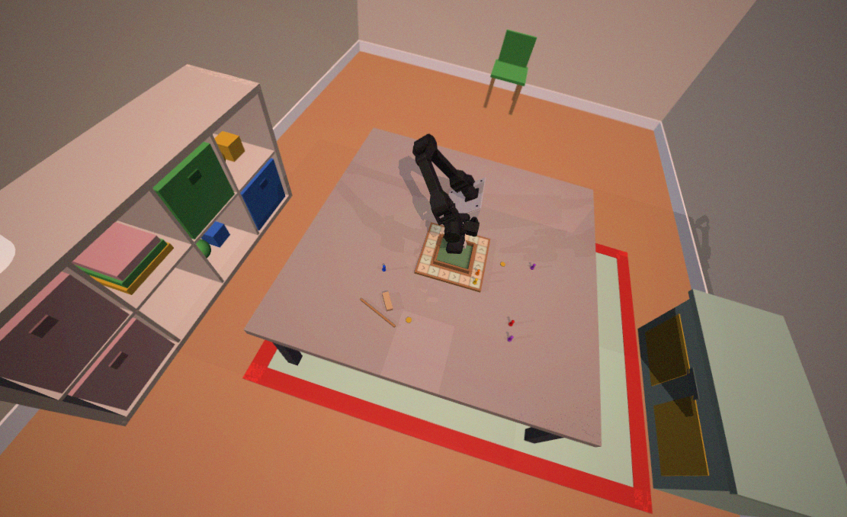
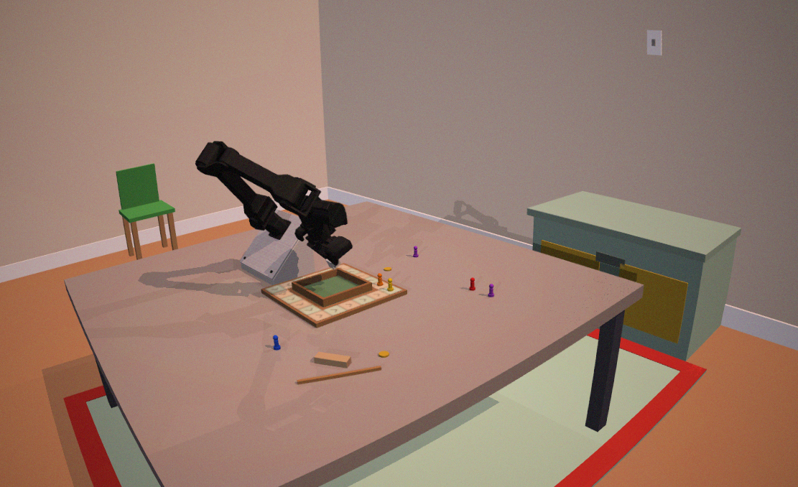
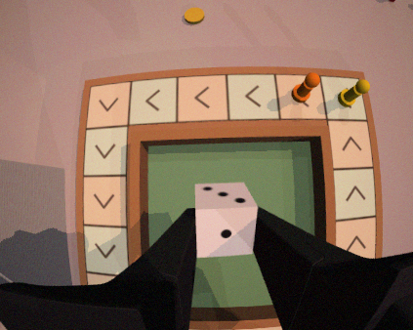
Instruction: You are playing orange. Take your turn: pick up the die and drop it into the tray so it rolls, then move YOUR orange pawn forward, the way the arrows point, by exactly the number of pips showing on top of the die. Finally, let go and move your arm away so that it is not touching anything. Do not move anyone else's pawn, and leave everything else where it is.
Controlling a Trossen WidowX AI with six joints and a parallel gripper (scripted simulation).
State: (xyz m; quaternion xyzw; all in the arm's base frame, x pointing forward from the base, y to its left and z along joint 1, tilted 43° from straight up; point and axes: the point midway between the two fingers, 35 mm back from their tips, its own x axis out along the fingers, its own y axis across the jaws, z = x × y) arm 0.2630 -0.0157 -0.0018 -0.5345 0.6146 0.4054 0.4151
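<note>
Right now the orange pawn is 90 mm to the left of my gripper tip, 80 mm ahead of it and 50 mm below it. The rest, counted from my gripper tip: white die (right at my gripper tip); then blue pawn (300 mm to the right, 170 mm ahead, 70 mm below); then yellow pawn (130 mm ahead, 90 mm to the left, 50 mm below).
</note>
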